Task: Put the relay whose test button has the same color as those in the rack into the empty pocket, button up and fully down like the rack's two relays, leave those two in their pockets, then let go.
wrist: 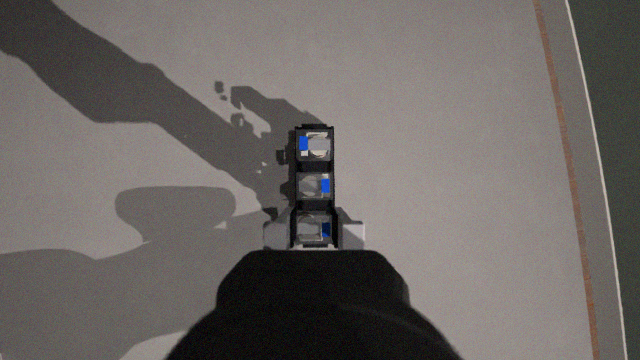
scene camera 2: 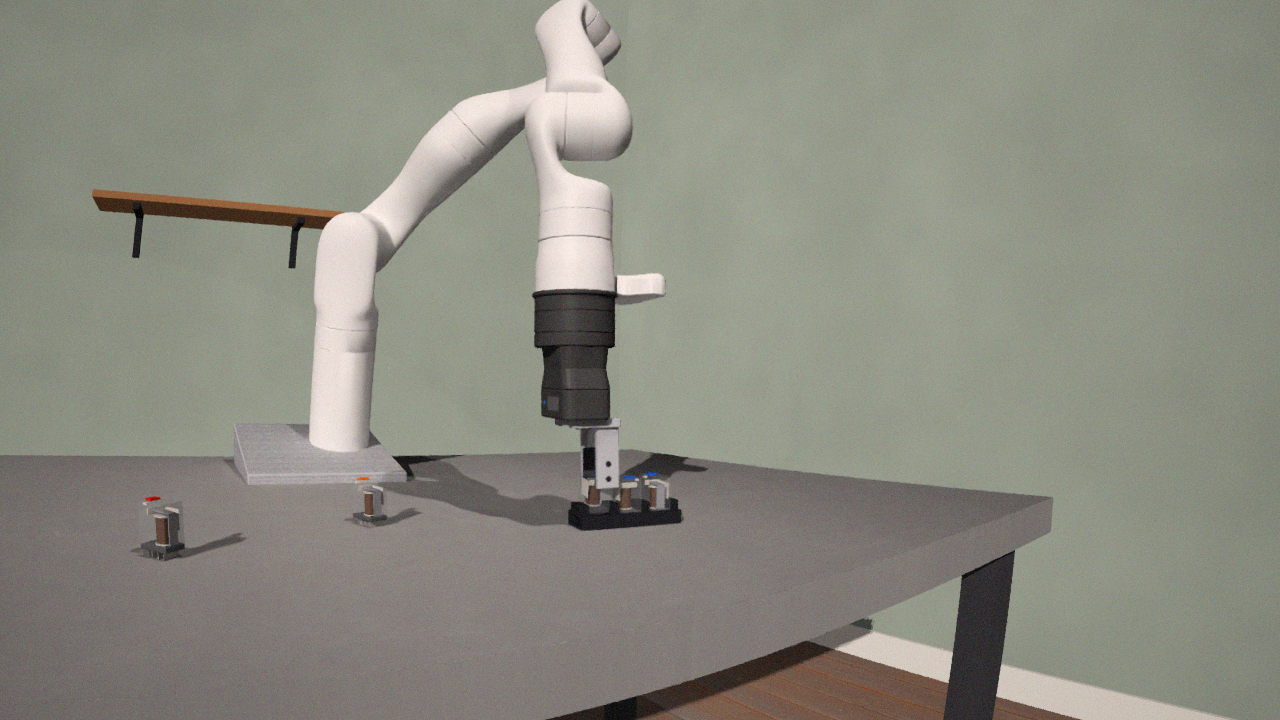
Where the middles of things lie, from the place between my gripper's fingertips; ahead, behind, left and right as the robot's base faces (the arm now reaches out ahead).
Scene:
I see the black rack (scene camera 2: 578,516) 30 mm to the left of my hand and 30 mm below it. Also, from my hand: orange-button relay (scene camera 2: 369,496) 220 mm to the right, 50 mm behind, 20 mm below; then red-button relay (scene camera 2: 161,525) 400 mm to the right, 60 mm ahead, 20 mm below.

